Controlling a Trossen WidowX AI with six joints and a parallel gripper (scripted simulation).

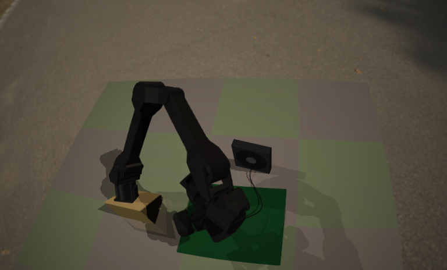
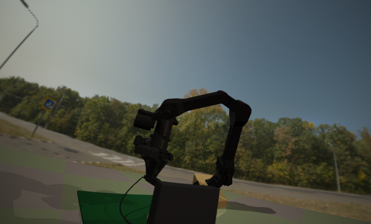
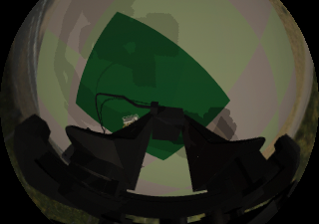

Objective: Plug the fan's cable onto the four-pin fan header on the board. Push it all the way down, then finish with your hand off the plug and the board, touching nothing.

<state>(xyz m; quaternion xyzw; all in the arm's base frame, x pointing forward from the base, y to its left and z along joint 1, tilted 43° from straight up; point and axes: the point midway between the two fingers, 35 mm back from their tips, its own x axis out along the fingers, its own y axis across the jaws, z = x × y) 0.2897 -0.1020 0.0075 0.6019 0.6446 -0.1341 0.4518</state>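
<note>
Now: gripper tip 4 cm short of the green board, 3 cm to the right of it and 9 cm above it. Also, from my gripper tip: black plug (1 cm to the left); then black fan (9 cm ahead, 21 cm to the left, 2 cm below).
</note>
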